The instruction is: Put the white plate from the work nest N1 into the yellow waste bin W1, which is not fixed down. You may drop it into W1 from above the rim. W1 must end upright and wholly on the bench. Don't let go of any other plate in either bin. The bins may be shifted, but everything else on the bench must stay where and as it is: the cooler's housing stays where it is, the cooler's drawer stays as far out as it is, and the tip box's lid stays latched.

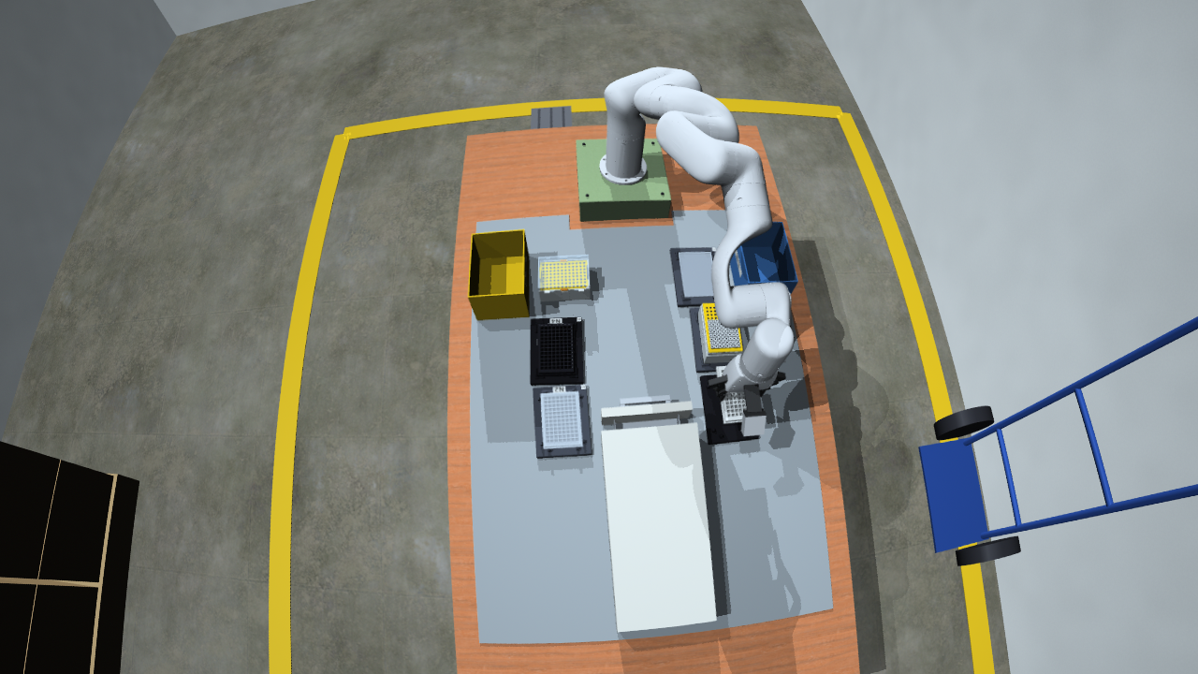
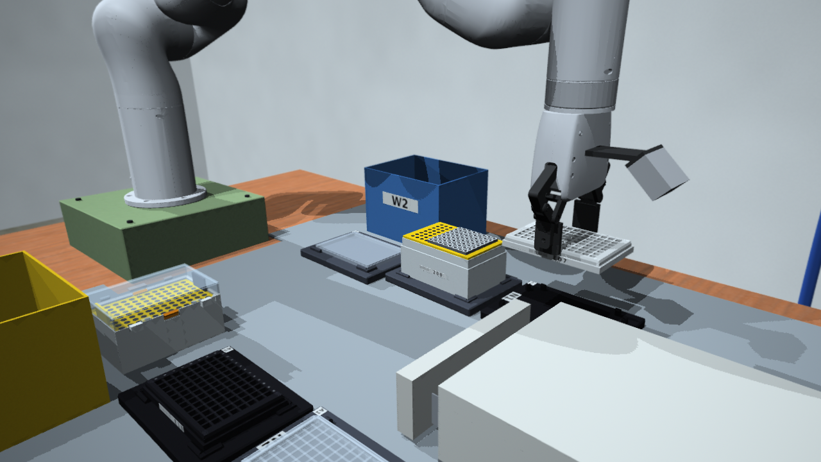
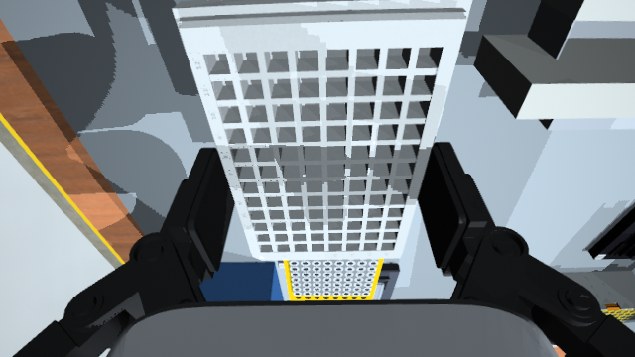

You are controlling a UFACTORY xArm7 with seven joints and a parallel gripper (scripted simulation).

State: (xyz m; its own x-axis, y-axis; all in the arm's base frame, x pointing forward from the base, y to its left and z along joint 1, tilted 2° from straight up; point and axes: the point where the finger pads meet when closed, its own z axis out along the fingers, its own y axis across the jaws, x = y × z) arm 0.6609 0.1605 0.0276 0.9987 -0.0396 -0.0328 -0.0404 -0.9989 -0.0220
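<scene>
My hand is 120 mm above the black nest N1. The rest, counted from my hand: tip box: 180 mm behind, 70 mm below; white plate: 10 mm below; drawer: 120 mm ahead, 200 mm to the right, 100 mm below.
</scene>
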